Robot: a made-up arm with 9 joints.
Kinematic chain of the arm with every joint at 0, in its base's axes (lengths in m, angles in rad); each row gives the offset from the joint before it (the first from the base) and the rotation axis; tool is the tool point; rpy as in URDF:
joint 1: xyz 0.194 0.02 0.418 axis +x
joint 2: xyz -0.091 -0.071 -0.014 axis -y
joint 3: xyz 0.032 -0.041 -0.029 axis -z
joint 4: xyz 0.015 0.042 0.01 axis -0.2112 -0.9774 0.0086
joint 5: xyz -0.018 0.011 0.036 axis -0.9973 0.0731 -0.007
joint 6: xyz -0.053 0.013 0 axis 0.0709 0.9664 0.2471
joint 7: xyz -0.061 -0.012 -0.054 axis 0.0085 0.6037 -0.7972
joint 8: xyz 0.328 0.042 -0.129 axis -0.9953 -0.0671 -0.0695
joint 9: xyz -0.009 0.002 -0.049 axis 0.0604 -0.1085 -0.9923
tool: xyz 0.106 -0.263 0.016 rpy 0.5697 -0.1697 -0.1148
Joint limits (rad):
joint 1: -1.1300..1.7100
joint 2: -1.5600..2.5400
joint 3: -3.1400..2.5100
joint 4: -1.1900..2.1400
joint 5: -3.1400..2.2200
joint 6: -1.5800..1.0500
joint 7: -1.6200..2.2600
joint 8: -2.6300..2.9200
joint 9: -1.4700..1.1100
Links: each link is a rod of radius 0.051 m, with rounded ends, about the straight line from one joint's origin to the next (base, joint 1, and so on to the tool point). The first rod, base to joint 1, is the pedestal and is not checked.
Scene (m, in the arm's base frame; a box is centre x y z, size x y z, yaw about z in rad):
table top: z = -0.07
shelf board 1: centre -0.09 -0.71 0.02 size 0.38 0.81 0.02 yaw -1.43
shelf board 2: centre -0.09 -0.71 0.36 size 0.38 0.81 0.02 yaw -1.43
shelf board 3: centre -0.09 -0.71 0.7 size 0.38 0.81 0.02 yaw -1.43
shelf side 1: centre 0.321 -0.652 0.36 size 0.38 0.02 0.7 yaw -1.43
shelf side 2: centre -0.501 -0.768 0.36 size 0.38 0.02 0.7 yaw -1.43
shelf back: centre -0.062 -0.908 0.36 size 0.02 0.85 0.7 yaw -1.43
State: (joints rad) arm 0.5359 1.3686 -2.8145 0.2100 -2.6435 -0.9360 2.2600 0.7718 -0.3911
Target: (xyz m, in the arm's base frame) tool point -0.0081 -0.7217 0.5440
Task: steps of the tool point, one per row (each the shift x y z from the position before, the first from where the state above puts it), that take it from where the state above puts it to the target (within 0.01 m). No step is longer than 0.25 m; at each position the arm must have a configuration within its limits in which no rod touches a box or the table.
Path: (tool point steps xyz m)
1: -0.0283 0.0960 -0.0156
2: -0.0148 0.1054 -0.0005
3: -0.0009 0.1091 0.0161
4: 0.0502 -0.0437 0.1937
5: 0.0538 0.0545 0.1702
6: 0.0114 -0.1048 0.0155
7: 0.0131 -0.0988 0.0051
8: 0.0141 -0.0899 -0.0053
9: 0.0141 -0.0784 -0.0153

